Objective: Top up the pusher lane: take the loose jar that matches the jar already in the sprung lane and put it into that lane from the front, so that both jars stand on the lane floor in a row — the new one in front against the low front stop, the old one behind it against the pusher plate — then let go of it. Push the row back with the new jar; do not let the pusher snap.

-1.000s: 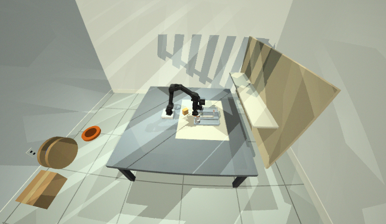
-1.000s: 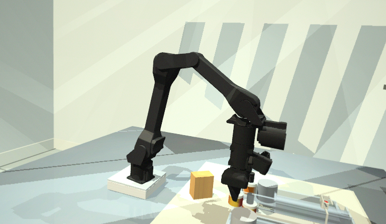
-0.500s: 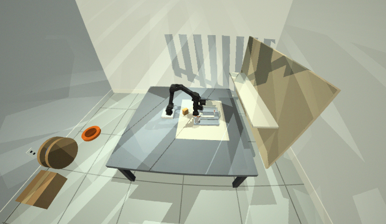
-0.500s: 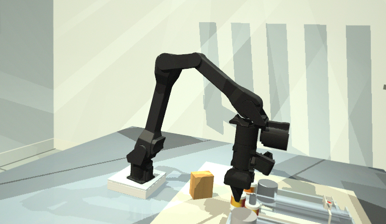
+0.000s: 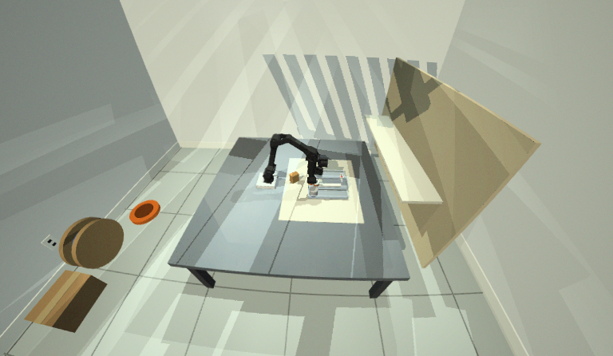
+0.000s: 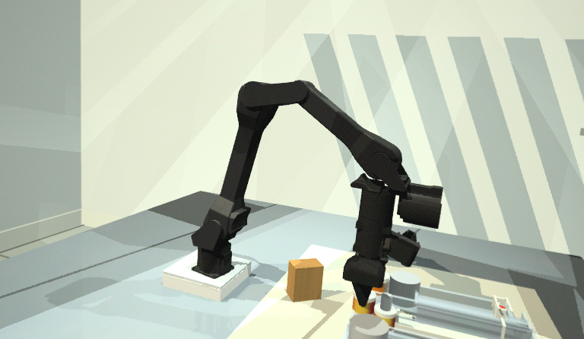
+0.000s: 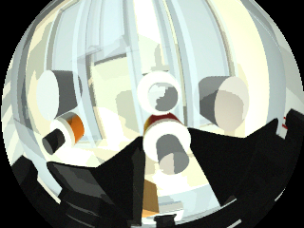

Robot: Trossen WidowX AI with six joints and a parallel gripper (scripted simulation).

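The orange-brown block is 14 cm behind my gripper tip, 3 cm to the left of it and 1 cm below it. Round my gripper tip: pusher plate (14 cm ahead, 6 cm to the left).
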